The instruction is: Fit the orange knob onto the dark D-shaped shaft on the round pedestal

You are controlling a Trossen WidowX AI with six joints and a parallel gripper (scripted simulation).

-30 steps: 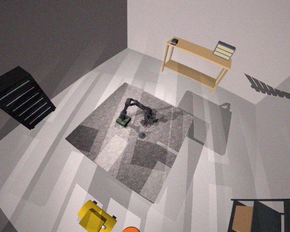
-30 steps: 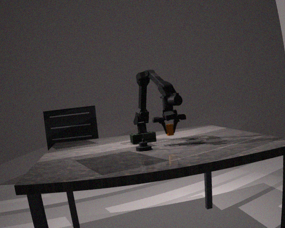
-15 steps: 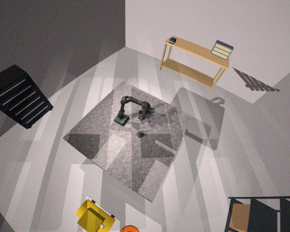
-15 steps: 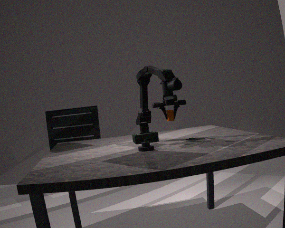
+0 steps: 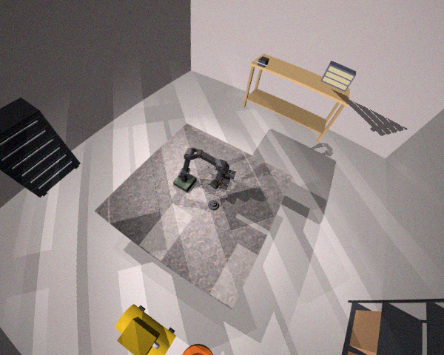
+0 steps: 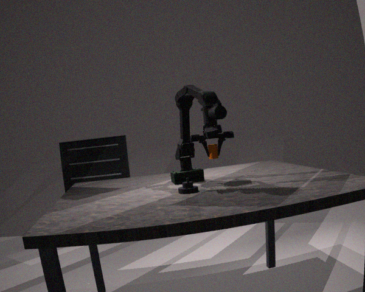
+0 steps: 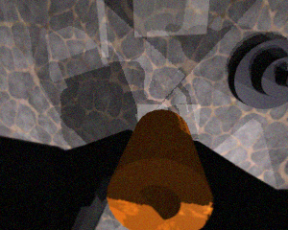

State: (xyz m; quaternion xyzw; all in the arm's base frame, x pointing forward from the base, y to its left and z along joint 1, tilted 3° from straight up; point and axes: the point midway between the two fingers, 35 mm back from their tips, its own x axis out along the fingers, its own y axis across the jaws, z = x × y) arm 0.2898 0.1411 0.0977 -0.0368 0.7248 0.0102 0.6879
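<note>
Now: gripper tip 120 mm to the left of the round dark pedestal, 100 mm above it and 60 mm short of it. From my gripper tip the other things lie so: orange knob: 20 mm above.
</note>
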